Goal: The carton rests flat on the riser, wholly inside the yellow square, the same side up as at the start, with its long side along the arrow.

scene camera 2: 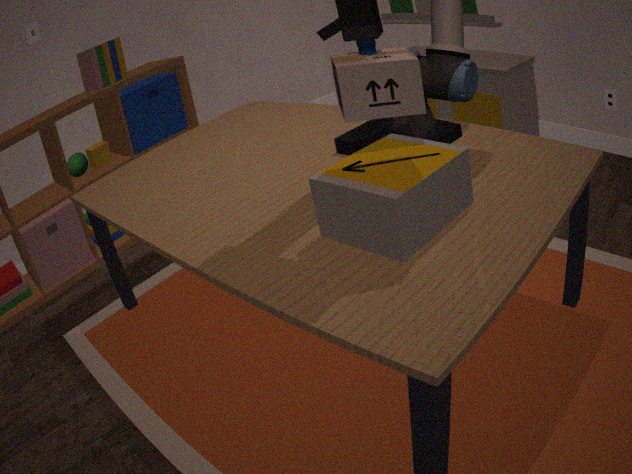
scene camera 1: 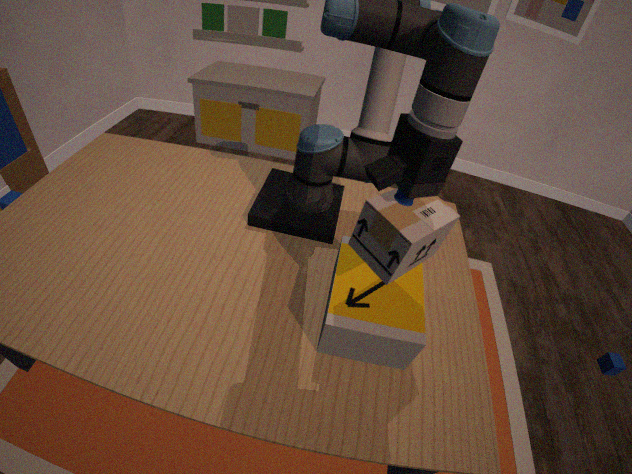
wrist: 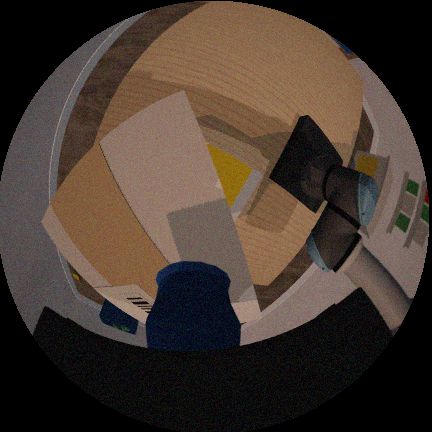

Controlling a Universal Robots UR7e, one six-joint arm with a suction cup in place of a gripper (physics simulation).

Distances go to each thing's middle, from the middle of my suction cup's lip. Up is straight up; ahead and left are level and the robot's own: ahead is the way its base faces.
The carton (scene camera 1: 392, 239) is 70 mm below my suction cup, 20 mm to the left of it and 10 mm ahead of it. Round my suction cup: grey riser (scene camera 1: 365, 320) 290 mm below, 20 mm to the left, 10 mm ahead.
